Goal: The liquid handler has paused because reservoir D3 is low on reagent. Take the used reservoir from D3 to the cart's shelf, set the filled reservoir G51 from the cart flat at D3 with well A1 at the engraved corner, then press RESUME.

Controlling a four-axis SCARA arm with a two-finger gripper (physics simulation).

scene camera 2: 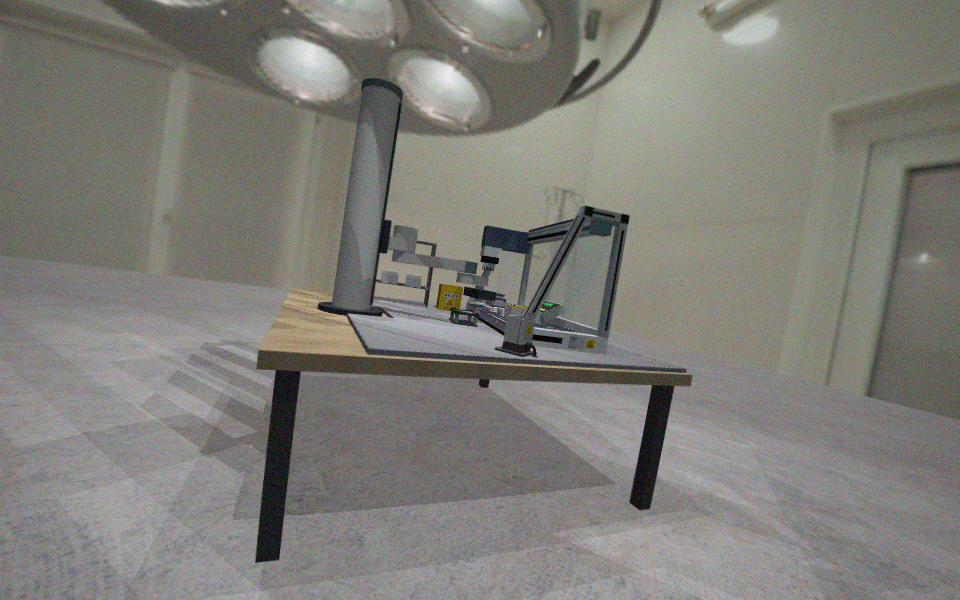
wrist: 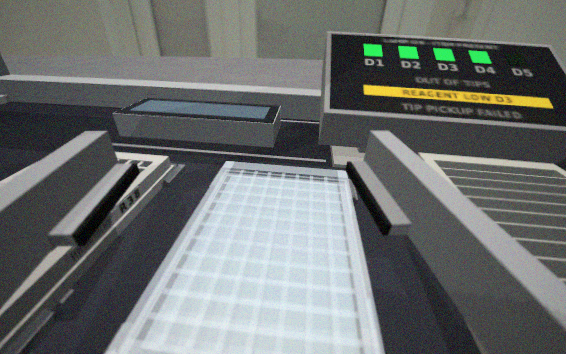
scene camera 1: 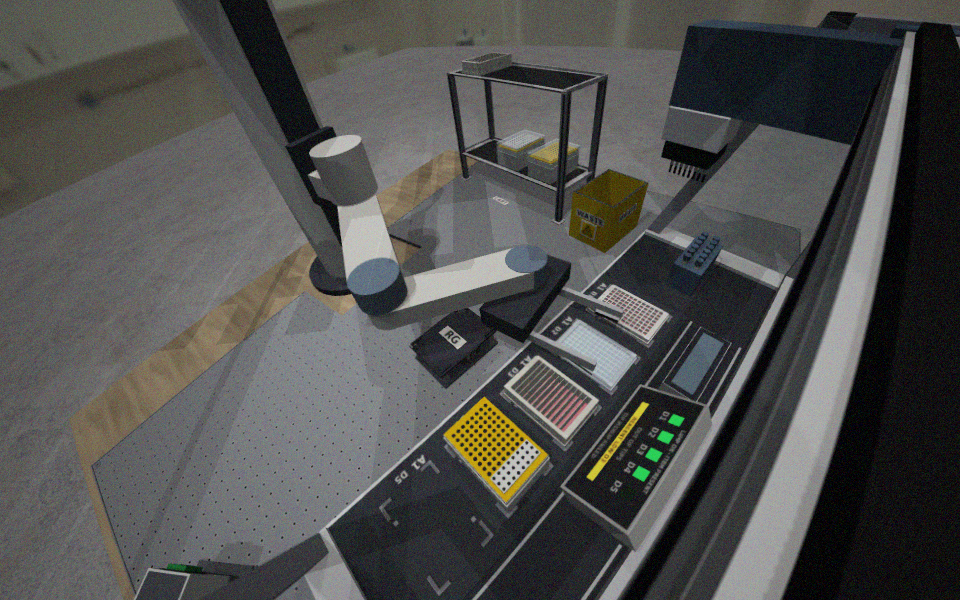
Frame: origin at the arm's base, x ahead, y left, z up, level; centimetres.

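Where they show: gripper, fingertip midpoint: (wrist: 245, 150) (scene camera 1: 609, 339); arm's base, link origin: (scene camera 2: 350, 311).
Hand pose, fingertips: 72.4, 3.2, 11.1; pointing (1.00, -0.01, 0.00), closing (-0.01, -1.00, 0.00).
Note:
Each offset is from my fingertips to the top centre of the thing, as dx, dy, dz. "*": to the spot under its first point.
The used reservoir @[-4.3, -13.4, -1.5] (scene camera 1: 552, 399) (wrist: 520, 205) lies flat at D3 on the deck, with pink liquid in several troughs. My gripper (scene camera 1: 607, 338) (wrist: 245, 150) is open and empty, its fingers above and on either side of the pale D2 plate @[-1.9, -1.2, -3.2] (scene camera 1: 614, 355) (wrist: 260, 250). The right finger in the wrist view is between this plate and the reservoir. A pale open-topped box @[-60.6, +55.6, +28.4] (scene camera 1: 486, 64) stands on the cart's @[-48.0, +52.6, +25.8] (scene camera 1: 564, 152) top shelf; its label is unreadable. The status panel @[* +10.2, -18.3, +2.8] (scene camera 1: 637, 463) (wrist: 445, 77) shows REAGENT LOW D3, with D1 to D4 green. RESUME cannot be read on any button.
A dotted plate @[+0.5, +11.0, -3.2] (scene camera 1: 633, 313) sits at D1 and a yellow tip rack @[-6.7, -25.5, +1.8] (scene camera 1: 488, 442) at D4. The black RG stand (scene camera 1: 453, 346) is beside the deck. A yellow waste bin @[-15.5, +41.9, +3.7] (scene camera 1: 605, 215) (scene camera 2: 449, 297) stands near the cart. The pipetting head @[+0.9, +31.2, +28.1] (scene camera 1: 697, 134) hangs over the deck's far end.

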